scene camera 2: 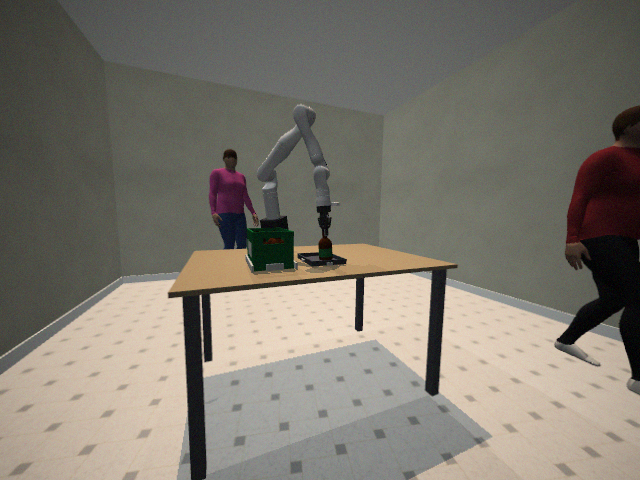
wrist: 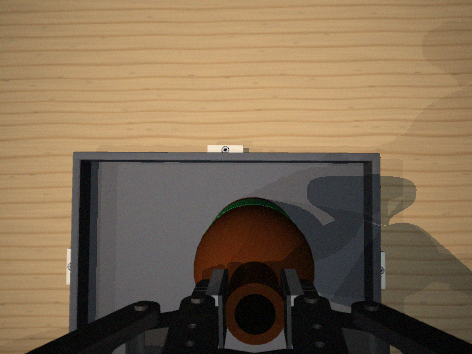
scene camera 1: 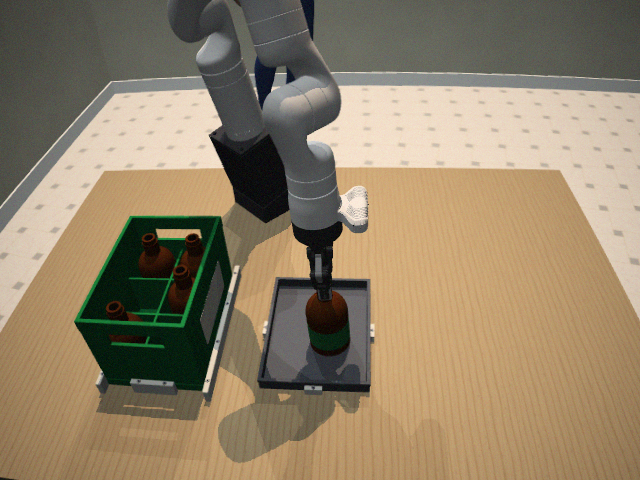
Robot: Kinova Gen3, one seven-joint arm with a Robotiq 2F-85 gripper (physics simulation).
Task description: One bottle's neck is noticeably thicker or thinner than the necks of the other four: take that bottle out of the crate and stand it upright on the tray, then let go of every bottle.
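Places are measured from the arm's base along level axes (x ahead, y left, z up), in millimetres.
Where they show: gripper, fingertip midpoint: (scene camera 2: 325, 235) (wrist: 254, 288) (scene camera 1: 325, 292); arm's base, link origin: (scene camera 2: 273, 218) (scene camera 1: 246, 128).
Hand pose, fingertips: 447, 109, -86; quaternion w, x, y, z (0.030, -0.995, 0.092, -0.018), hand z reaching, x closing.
Things, the pixels of their top centre, and the offset from my fingertips, as dx, dy, dz.
- brown bottle with a green label, top centre: (wrist: 258, 304) (scene camera 1: 325, 282) (scene camera 2: 325, 231) +1, +0, +23
- dark grey tray, top centre: (wrist: 224, 270) (scene camera 1: 318, 325) (scene camera 2: 320, 256) -24, -14, -113
- green crate, top centre: (scene camera 1: 152, 264) (scene camera 2: 268, 229) -82, -290, +37
- back left bottle, top centre: (scene camera 1: 148, 237) -173, -312, +25
- front left bottle, top centre: (scene camera 1: 113, 306) -2, -352, +25
- long rail, top centre: (scene camera 1: 222, 321) -59, -191, -108
A brown bottle with a green label (scene camera 1: 328, 319) (scene camera 2: 325, 248) (wrist: 254, 235) is upright inside the dark grey tray (scene camera 1: 289, 386) (wrist: 150, 156), right of its middle in scene camera 1. Its base is at or very close to the tray floor; contact is hard to tell. My gripper (scene camera 1: 324, 296) (scene camera 2: 325, 235) (wrist: 254, 288) is shut on its neck from above, one finger on each side. The green crate (scene camera 1: 149, 367) (scene camera 2: 271, 259) stands left of the tray. Several brown bottles stand in its compartments, among them a back left bottle (scene camera 1: 155, 261) and a front left bottle (scene camera 1: 115, 311).
White brackets sit around the crate, including a long rail (scene camera 1: 222, 330) on its tray side. Small brackets (scene camera 1: 372, 333) (wrist: 225, 149) touch the tray's edges. The black robot base (scene camera 1: 253, 178) is behind. People stand beyond the wooden table (scene camera 1: 465, 310) (scene camera 2: 387, 258).
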